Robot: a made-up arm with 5 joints.
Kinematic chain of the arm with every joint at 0, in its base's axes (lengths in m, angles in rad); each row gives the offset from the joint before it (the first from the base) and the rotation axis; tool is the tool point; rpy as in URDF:
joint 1: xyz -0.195 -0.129 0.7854 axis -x
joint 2: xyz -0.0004 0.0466 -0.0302 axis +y
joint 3: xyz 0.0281 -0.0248 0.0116 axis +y
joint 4: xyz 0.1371 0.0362 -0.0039 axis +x
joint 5: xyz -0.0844 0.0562 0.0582 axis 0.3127 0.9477 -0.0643
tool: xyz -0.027 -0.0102 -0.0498 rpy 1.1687 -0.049 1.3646
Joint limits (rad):
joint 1: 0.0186..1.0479
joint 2: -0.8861..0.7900
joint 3: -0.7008..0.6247
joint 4: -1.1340..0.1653
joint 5: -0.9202..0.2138
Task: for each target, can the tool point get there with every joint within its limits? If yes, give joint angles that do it. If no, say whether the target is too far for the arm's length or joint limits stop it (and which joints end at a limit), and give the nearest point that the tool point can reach.
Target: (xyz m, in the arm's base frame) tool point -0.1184 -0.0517 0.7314
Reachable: yes | joints 0.5169 -0.1799 -0.2530 -0.4489 -0.4510
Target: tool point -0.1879 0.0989 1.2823
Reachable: no: too far | nearest point -0.1833 -0.0372 0.8553 | short by 0.448 m
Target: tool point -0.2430 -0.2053 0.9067
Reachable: no: joint limits stop it (at a limit: joint 1, joint 2, joint 3, joint 4, joint 5) | nearest point -0.1994 -0.0412 0.8551 | short by 0.178 m
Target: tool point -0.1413 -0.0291 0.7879
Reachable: yes | joints 0.1790 -0.5112 -0.2369 -0.1100 -0.3588
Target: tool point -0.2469 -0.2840 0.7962
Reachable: no: joint limits stop it (at a limit: joint 1, joint 2, joint 3, joint 4) | nearest point -0.1936 -0.1779 0.6681 | short by 0.175 m
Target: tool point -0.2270 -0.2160 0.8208
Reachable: no: joint limits stop it (at a limit: joint 1, joint 2, joint 3, joint 4) | nearest point -0.1998 -0.1659 0.6730 | short by 0.158 m
